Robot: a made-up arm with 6 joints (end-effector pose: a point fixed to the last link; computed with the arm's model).
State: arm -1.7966 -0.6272 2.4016 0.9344 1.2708 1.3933
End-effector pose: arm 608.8 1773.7 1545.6 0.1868 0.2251 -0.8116 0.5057
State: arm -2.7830 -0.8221 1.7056 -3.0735 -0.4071 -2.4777
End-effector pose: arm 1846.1 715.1 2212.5 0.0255 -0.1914 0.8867 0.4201
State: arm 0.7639 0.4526 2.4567 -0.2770 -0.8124 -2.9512
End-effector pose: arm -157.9 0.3 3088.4 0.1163 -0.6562 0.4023 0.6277
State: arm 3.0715 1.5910 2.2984 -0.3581 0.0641 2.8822
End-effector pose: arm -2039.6 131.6 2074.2 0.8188 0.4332 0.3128 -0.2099
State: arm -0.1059 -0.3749 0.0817 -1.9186 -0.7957 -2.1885
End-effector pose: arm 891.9 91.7 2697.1 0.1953 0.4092 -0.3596 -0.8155
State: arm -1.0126 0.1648 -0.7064 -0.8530 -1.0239 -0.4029
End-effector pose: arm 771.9 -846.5 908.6 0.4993 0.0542 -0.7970 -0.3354
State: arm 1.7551 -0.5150 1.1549 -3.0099 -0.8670 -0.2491
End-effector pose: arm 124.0 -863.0 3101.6 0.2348 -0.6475 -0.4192 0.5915
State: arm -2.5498 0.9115 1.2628 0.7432 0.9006 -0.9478
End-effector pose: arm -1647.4 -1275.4 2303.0 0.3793 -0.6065 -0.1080 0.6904
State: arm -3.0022 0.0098 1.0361 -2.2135 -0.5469 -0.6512
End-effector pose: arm -559.8 -190.9 3274.3 0.3983 0.6320 0.5656 -0.3493
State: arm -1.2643 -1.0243 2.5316 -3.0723 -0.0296 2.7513
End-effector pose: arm -591.5 1954.5 679.0 0.7138 0.3547 -0.4818 -0.3642
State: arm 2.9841 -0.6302 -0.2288 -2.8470 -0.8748 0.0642
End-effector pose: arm -639.6 39.7 2576.0 0.4061 0.7087 0.3736 -0.4396
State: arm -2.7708 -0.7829 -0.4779 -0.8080 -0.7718 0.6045
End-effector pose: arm -618.2 -372.9 2086.2 0.6098 -0.6502 -0.4088 0.1955
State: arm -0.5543 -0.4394 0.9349 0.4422 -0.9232 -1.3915
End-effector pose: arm -50.9 34.8 3149.6 0.1440 0.4674 0.8434 -0.2225
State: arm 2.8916 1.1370 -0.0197 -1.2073 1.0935 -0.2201
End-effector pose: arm -1663.4 594.3 188.3 0.2785 -0.7412 0.4797 -0.3782
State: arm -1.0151 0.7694 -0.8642 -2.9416 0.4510 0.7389
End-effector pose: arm 428.4 -610.3 177.2 0.6449 -0.4983 -0.2863 -0.5039
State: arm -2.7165 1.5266 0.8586 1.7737 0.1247 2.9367
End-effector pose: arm -2074.6 -998.2 210.5 0.0511 -0.9055 -0.2541 -0.3359
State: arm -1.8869 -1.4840 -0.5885 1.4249 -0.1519 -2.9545
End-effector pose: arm 35.9 64.4 2255.2 0.2579 0.7767 0.4689 -0.3321
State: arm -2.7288 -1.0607 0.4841 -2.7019 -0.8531 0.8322
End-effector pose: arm 1008.3 335.2 2794.0 0.1172 0.3430 0.3367 -0.8690
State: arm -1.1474 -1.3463 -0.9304 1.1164 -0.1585 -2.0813
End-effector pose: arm 204.2 -391.3 1849.9 0.0312 -0.6102 -0.7275 0.3122
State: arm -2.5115 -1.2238 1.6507 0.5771 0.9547 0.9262
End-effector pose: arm 1895.3 1259.4 1300.8 0.2623 0.0436 -0.9638 0.0174
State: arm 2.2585 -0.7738 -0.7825 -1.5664 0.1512 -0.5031
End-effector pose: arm -588.8 698.8 1799.7 0.2159 0.8420 -0.4800 -0.1184
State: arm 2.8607 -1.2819 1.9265 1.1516 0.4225 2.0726
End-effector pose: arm 2151.9 -726.3 877.5 0.3195 -0.1342 -0.6428 0.6832
